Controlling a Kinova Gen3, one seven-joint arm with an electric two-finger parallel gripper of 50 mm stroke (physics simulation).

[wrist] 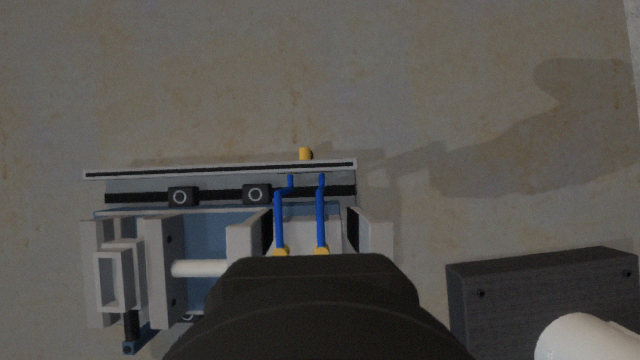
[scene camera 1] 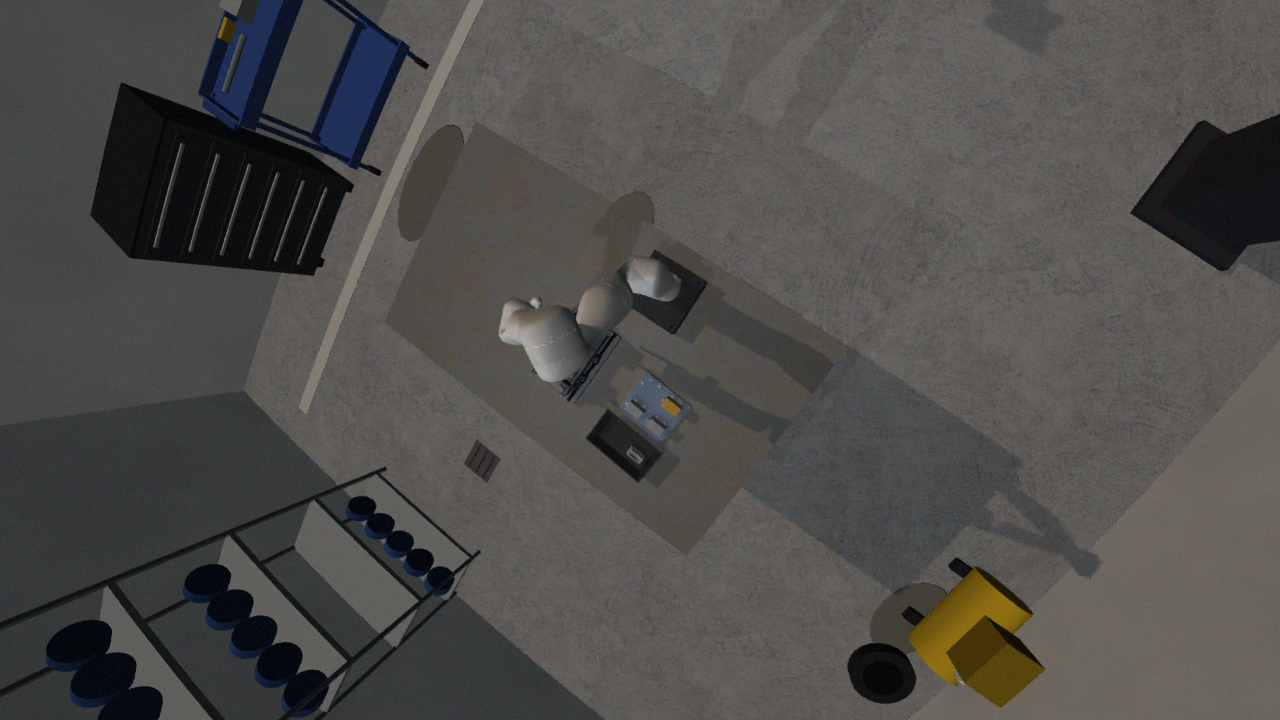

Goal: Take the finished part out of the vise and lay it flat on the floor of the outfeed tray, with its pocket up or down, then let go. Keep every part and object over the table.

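Places are measured from the arm's base along level axes (x up, y back, z right), in centimetres.
Where they show: gripper, fingertip midpoint: [wrist: 310,223]; arm's base, origin of the base link: [wrist: 574,353].
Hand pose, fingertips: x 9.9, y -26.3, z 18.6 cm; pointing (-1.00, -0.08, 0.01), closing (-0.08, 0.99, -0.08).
Things, the pixels of their top centre, and the offset from my fingertips. "spot": a spot on its surface instead.
- vise, middle of its top: [wrist: 194,270] [scene camera 1: 565,357] dx -4.5, dy -10.9, dz -4.0 cm
- dark open tray, surface spot: [scene camera 1: 614,435] spot: dx -13.1, dy -26.5, dz -31.0 cm
- small light-grey part, middle of its top: [scene camera 1: 634,456] dx -9.7, dy -26.7, dz -41.0 cm
- light-blue tray, surface spot: [scene camera 1: 651,390] spot: dx -13.6, dy -5.4, dz -32.8 cm
- yellow block, middle of its top: [scene camera 1: 670,407] dx -10.0, dy -5.3, dz -41.5 cm
- vise's rail, surface spot: [scene camera 1: 592,367] spot: dx -12.4, dy -10.7, dz -11.4 cm
- yellow peg, surface spot: [wrist: 304,153] spot: dx -10.6, dy -0.8, dz +5.7 cm
My gripper [wrist: 310,223] is open and empty. Its two pale fingers with black pads stand apart over the vise [wrist: 162,270], around two blue hoses with yellow ends and a pale block beneath. The gripper's black body hides much of that end of the vise, and I cannot make out the finished part there. In the scene view the arm covers the gripper and most of the vise. A dark open tray [scene camera 1: 614,435] lies beyond the vise, with a small light-grey part [scene camera 1: 634,454] inside. I cannot tell which way that part's pocket faces.
A light-blue tray [scene camera 1: 651,390] with small grey pieces and a yellow block [scene camera 1: 671,406] stands between the vise's rail [scene camera 1: 592,367] and the dark tray. A dark mounting block [scene camera 1: 684,300] [wrist: 530,285] stands under the arm's base. A yellow peg [wrist: 304,153] sticks out behind the rail.
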